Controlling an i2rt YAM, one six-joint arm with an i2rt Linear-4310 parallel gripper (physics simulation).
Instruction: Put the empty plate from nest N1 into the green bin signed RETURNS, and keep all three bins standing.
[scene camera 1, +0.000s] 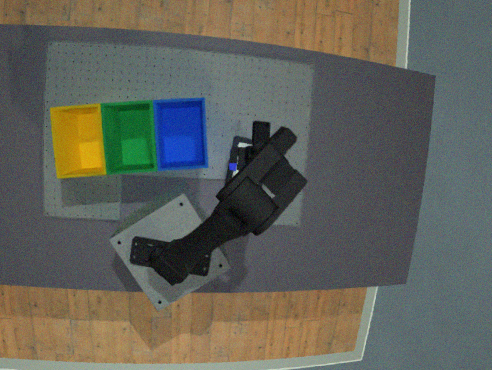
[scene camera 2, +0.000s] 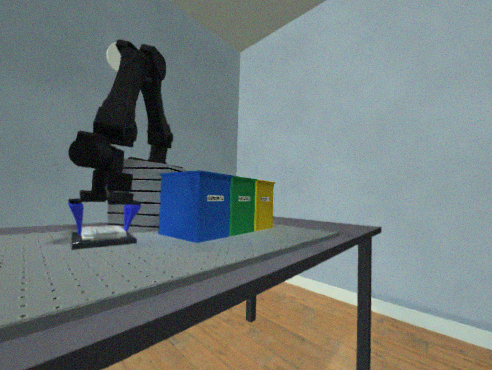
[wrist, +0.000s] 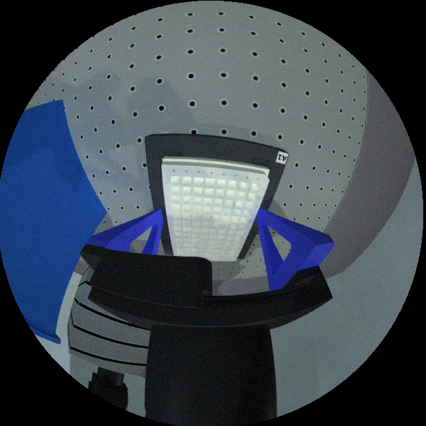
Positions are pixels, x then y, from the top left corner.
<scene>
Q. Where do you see the gripper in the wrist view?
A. At 209, 213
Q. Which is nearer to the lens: the yellow bin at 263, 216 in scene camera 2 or the green bin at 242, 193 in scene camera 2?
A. The green bin.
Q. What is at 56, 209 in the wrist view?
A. A blue bin.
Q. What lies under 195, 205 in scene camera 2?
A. A blue bin.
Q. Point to a yellow bin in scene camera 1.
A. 77, 132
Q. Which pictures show the green bin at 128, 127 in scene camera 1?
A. Scene camera 1 and scene camera 2 only.
</scene>
